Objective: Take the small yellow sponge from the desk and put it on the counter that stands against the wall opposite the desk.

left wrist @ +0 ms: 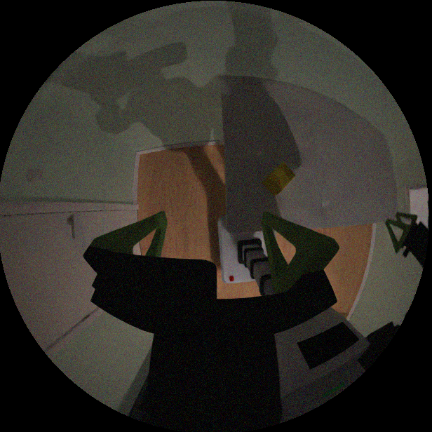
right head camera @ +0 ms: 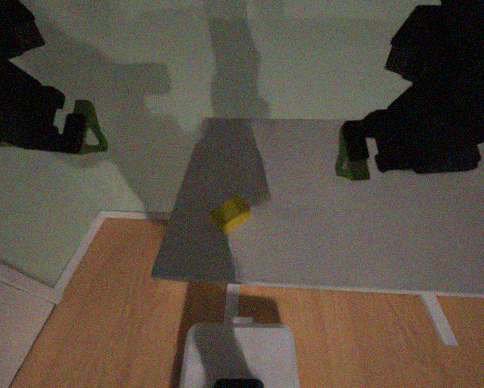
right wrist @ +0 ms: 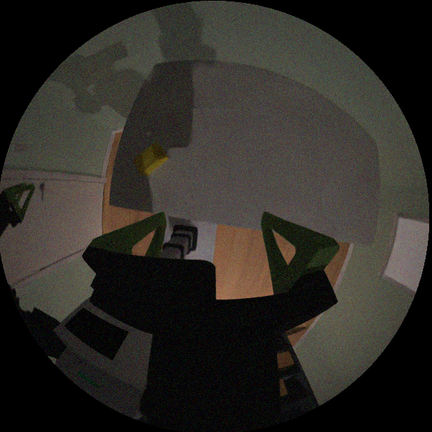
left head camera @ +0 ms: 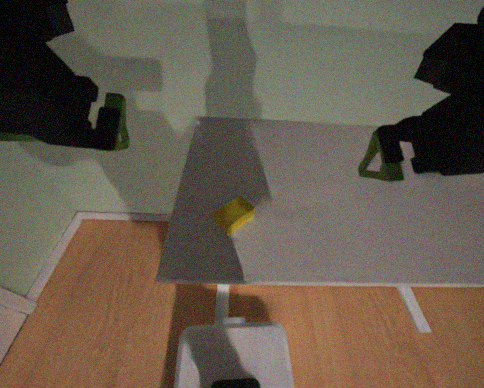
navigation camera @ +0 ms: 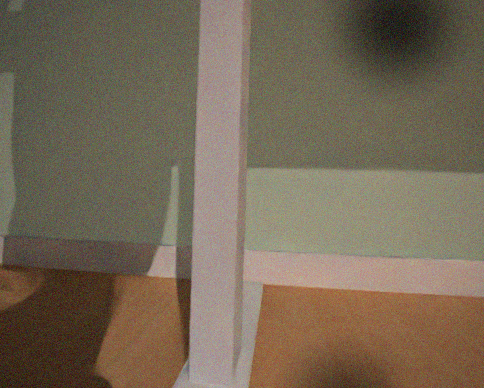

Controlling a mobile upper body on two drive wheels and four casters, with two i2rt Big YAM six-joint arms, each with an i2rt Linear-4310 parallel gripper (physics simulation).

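Frame: origin at the left arm's base, x down, y right, z back, level; centimetres.
Where they show: left gripper, between the fingertips: (right head camera: 76, 144) (left head camera: 92, 140); right gripper, between the fingertips: (right head camera: 368, 168) (left head camera: 387, 170).
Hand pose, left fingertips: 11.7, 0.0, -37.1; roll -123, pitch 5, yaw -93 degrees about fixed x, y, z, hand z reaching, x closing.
Each offset is from my left fingertips to the top centre of the thing, as dx, dy, dz. "spot": to the spot under its first point. Level surfaces: height alone.
The small yellow sponge {+29.8, +21.4, -9.9} (left head camera: 234, 215) (right head camera: 230, 215) (left wrist: 279, 179) (right wrist: 151, 159) lies on the grey desk {dx +34.3} (left head camera: 350, 225) (right head camera: 360, 230) (left wrist: 345, 165) (right wrist: 280, 160), near the desk's left end in the head views, partly in shadow. My left gripper (left wrist: 213, 216) is open and empty, out to the left of the desk in the head views and raised. My right gripper (right wrist: 213, 216) is open and empty, raised over the desk to the right of the sponge in the head views. The counter does not show in these views.
The robot's light base (left head camera: 265, 350) (right head camera: 270, 350) stands at the desk's near edge. A desk leg {spot: +106.4, +18.2, -25.9} (navigation camera: 220, 200) rises in the navigation camera. The wall (left head camera: 320, 65) runs behind the desk. A white door (left wrist: 55, 250) (right wrist: 60, 225) stands at the left.
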